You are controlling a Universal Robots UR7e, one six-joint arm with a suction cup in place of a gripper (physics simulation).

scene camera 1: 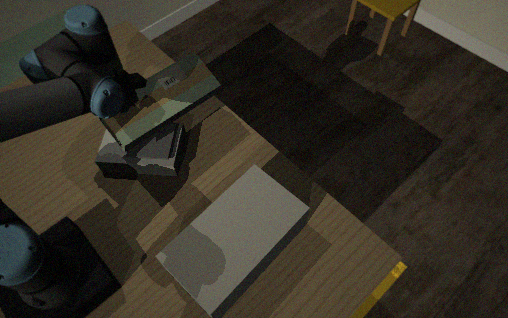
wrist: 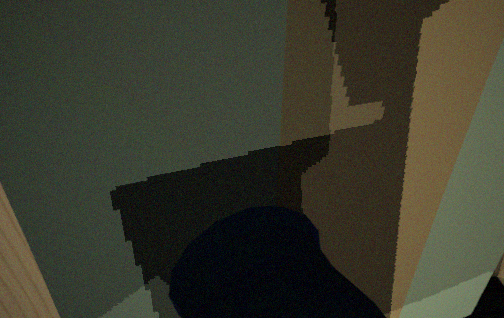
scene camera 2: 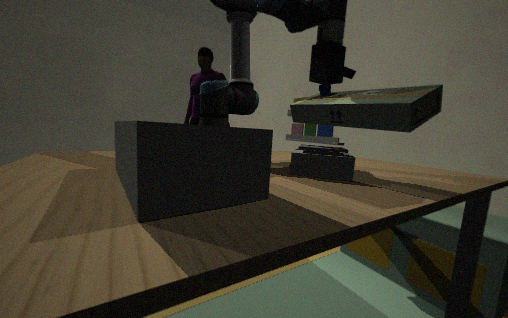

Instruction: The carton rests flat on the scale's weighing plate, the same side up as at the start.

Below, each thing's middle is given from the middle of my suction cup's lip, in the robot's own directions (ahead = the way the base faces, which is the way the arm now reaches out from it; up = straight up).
My suction cup is 10 cm short of the green carton point(scene camera 2: 403, 109), 6 cm above it and 2 cm to the left of it. Round my suction cup: grey block point(scene camera 2: 166, 169) (44 cm to the right, 19 cm below, 3 cm behind); scale point(scene camera 1: 160, 154) (21 cm below, 1 cm to the left).
